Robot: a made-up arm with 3 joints. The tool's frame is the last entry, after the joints. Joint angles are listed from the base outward. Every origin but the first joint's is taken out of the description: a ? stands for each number. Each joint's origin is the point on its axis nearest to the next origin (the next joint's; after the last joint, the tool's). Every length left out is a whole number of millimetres.
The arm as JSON. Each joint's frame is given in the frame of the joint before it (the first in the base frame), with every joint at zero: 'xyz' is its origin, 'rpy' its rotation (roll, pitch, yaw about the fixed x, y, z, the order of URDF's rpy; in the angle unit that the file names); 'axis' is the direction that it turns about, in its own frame. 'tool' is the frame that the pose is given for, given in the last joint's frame.
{
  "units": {
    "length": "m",
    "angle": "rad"
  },
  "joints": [
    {
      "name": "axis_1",
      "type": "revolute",
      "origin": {
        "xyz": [
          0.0,
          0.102,
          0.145
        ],
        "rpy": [
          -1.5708,
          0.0,
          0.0
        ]
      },
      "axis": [
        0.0,
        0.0,
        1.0
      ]
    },
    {
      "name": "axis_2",
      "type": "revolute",
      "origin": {
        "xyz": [
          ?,
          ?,
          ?
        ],
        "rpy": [
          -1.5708,
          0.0,
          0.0
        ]
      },
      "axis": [
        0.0,
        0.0,
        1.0
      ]
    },
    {
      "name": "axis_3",
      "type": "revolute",
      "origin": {
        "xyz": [
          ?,
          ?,
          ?
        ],
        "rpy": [
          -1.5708,
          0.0,
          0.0
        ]
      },
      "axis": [
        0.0,
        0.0,
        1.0
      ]
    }
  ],
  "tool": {
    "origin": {
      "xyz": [
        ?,
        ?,
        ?
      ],
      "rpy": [
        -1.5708,
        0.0,
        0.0
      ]
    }
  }
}
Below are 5 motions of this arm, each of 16 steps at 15 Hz.
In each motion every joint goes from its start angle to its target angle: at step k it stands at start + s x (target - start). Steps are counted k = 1, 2, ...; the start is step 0. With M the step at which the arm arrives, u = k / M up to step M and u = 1 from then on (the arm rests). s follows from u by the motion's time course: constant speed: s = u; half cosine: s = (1 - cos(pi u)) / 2; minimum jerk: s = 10 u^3 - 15 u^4 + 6 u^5.
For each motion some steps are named. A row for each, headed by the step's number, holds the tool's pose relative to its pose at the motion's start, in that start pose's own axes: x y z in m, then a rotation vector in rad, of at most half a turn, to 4 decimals.
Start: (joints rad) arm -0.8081 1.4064 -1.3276
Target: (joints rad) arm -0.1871 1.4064 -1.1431
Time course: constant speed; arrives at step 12
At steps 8, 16:
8: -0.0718 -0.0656 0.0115 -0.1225 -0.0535 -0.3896
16: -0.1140 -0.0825 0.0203 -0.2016 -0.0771 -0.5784

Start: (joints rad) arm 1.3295 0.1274 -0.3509
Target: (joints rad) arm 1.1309 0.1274 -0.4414
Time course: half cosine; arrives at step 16
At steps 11, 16:
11: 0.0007 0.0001 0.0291 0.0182 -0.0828 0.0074
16: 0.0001 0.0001 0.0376 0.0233 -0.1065 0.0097

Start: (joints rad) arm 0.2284 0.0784 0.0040
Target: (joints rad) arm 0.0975 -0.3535 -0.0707
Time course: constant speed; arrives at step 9
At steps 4, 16:
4: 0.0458 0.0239 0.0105 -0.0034 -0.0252 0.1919
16: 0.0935 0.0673 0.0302 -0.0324 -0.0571 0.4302

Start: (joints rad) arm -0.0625 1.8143 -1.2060
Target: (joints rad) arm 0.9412 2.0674 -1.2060
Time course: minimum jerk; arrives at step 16
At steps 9, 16:
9: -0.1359 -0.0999 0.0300 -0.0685 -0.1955 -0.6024
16: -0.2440 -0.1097 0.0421 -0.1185 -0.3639 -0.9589

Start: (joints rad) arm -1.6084 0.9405 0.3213
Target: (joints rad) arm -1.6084 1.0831 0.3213
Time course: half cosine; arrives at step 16
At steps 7, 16:
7: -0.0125 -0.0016 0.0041 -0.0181 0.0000 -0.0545
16: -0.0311 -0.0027 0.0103 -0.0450 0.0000 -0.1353

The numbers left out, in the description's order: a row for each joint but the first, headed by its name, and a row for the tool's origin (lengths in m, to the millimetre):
axis_2: 0.112 0.156 0.0
axis_3: 0.0 0.228 0.0
tool: 0.099 0.186 0.0

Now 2 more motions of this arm.
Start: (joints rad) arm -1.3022 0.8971 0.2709
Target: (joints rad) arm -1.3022 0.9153 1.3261
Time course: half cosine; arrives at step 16
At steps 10, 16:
10: -0.1519 0.0013 0.0194 -0.0076 -0.7295 -0.0104
16: -0.2160 0.0029 -0.0071 -0.0137 -1.0552 -0.0133

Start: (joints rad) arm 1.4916 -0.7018 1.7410
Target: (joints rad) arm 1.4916 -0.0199 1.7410
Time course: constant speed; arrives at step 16
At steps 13, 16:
13: 0.0152 0.1394 0.0887 -0.5460 0.0000 0.0938
16: 0.0168 0.1771 0.0975 -0.6720 0.0000 0.1155

